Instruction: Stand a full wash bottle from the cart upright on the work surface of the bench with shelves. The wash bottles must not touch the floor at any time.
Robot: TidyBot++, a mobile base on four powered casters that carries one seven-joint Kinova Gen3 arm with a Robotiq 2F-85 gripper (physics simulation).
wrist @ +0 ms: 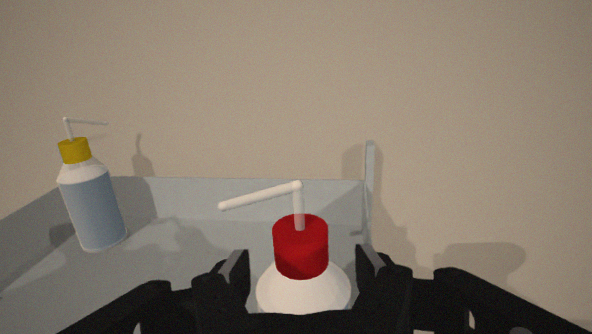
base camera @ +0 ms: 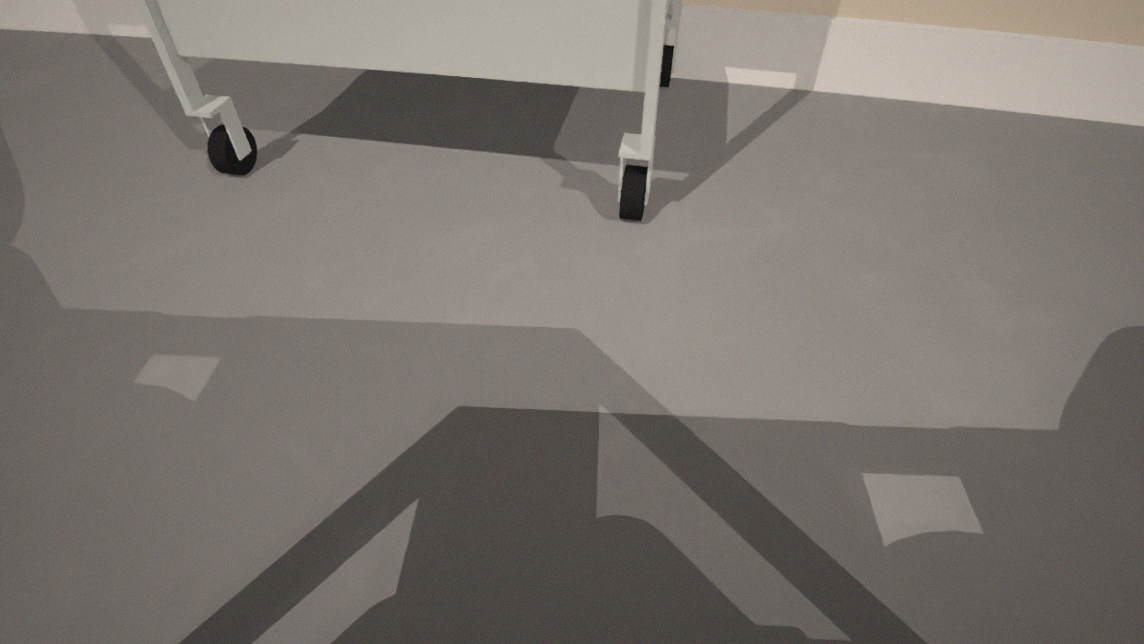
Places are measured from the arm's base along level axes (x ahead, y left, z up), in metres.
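Where they show: gripper, fingertip midpoint: (wrist: pixel 302 265).
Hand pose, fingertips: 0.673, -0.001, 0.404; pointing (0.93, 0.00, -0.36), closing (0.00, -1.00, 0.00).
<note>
After its pixels a point has its place, as x, y, z.
A wash bottle with a red cap (wrist: pixel 301 250) {0.682, -0.001, 0.407} and a bent white spout stands upright in the cart's tray, at the lower middle of the wrist view. My gripper (wrist: pixel 302 265) {0.673, -0.001, 0.404} is partly open, with one finger on each side of the bottle's shoulder and a gap on both sides. The lower body of this bottle is hidden by the gripper. A second wash bottle (wrist: pixel 95 210) {0.880, 0.256, 0.326} with a yellow cap and blue-grey body stands upright at the left of the tray. The cart (base camera: pixel 416 40) {0.617, 0.153, -0.239} (wrist: pixel 255 195) shows in both views. The bench with shelves does not show.
The cart's front casters (base camera: pixel 232 149) {0.654, 0.375, -0.363} (base camera: pixel 633 192) {0.584, -0.032, -0.357} stand on the floor ahead of the base. A corner post (wrist: pixel 369 165) {0.906, -0.086, 0.358} rises at the tray's back right. The wall (wrist: pixel 300 90) {0.953, -0.006, 0.445} is close behind the cart. Shadows lie across the floor (base camera: pixel 400 256) {0.530, 0.174, -0.396}.
</note>
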